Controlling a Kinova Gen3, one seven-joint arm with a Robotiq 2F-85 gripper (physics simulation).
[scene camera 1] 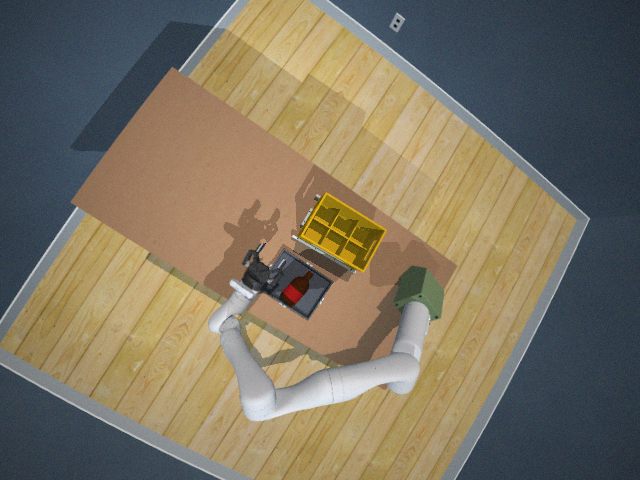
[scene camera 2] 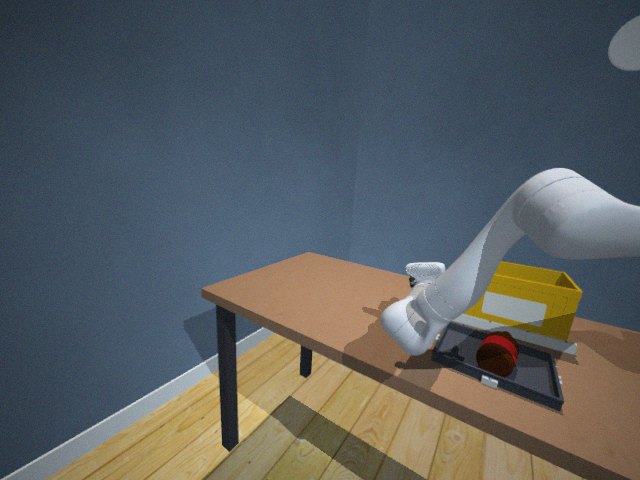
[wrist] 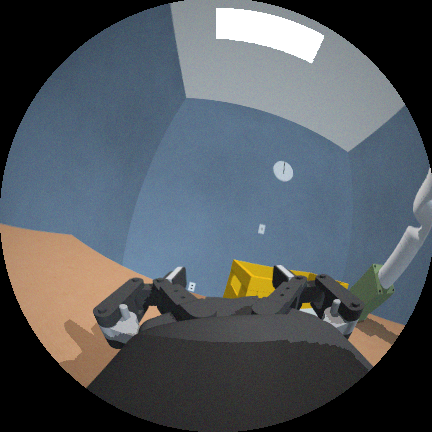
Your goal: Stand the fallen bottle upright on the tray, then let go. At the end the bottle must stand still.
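Pixels of known places: gripper, between the fingertips: [scene camera 1: 274, 250] [wrist: 229, 276]; arm's base, origin of its link: [scene camera 1: 416, 310] [wrist: 384, 277].
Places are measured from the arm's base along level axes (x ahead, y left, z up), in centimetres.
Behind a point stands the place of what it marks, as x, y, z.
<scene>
The brown bottle [scene camera 1: 305, 282] {36.5, 22.2, -11.9} [scene camera 2: 497, 367] {35.3, 33.1, -15.3} with a red label lies on its side on the dark grey tray [scene camera 1: 318, 290] {28.8, 20.9, -18.4} [scene camera 2: 537, 373] {28.8, 22.9, -18.4}. Its neck points toward the yellow bin and its round base faces the table's near edge in the second scene view. The bottle does not show in the wrist view. My gripper [scene camera 1: 271, 255] {54.4, 21.6, -0.1} [wrist: 229, 276] {54.4, 21.6, -0.1} is open, with nothing between its fingers. In the first scene view it appears beside the tray's left corner, apart from the bottle, with its fingers pointing toward the bin side. In the second scene view the arm hides most of it.
A yellow bin [scene camera 1: 356, 212] {43.2, -9.7, -1.5} [scene camera 2: 558, 310] {28.7, 5.0, -7.9} [wrist: 260, 285] {49.6, 10.8, -2.8} with several compartments stands close behind the tray, a pale rail along its near side. The arm's green base [scene camera 1: 418, 289] {6.0, -6.0, 1.4} [wrist: 372, 292] {6.6, 0.4, -4.9} is at the right end of the brown table [scene camera 1: 170, 155] {110.8, 24.5, -18.9} [scene camera 2: 310, 289] {98.1, 32.8, -18.9} [wrist: 50, 280] {90.3, 26.8, -18.9}.
</scene>
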